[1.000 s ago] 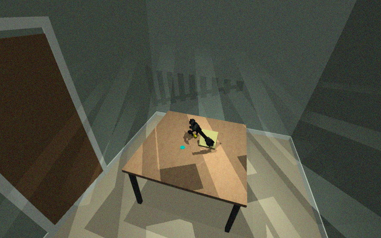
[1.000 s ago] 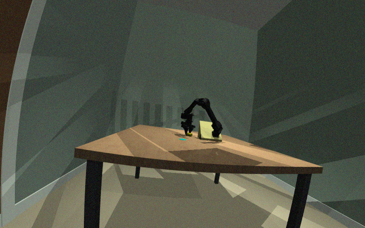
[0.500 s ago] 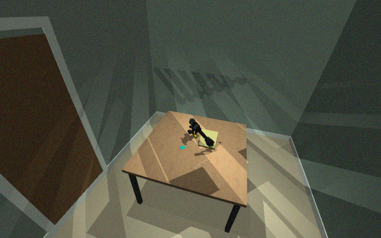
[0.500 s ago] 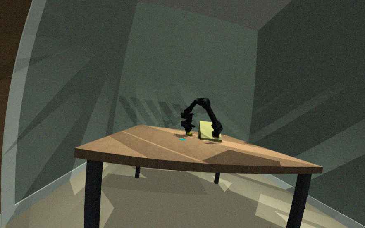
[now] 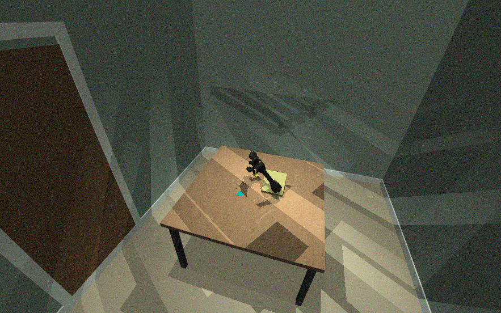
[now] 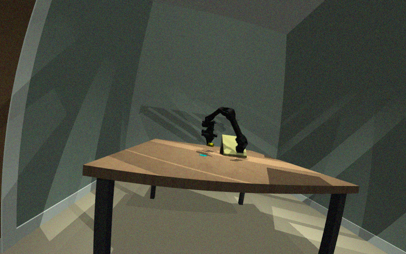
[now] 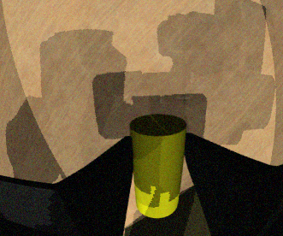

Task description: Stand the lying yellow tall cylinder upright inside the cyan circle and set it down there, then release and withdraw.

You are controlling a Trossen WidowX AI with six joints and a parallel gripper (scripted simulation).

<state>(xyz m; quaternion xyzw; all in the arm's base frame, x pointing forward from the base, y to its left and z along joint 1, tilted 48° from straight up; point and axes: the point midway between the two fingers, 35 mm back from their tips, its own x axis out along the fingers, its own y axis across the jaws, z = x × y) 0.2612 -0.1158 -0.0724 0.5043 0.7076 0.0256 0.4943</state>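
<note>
My gripper tip is now 27 cm to the right of the cyan circle, 7 cm short of it and 6 cm above it. The rest, counted from my gripper tip: yellow cylinder (2 cm to the left, 2 cm behind).
</note>
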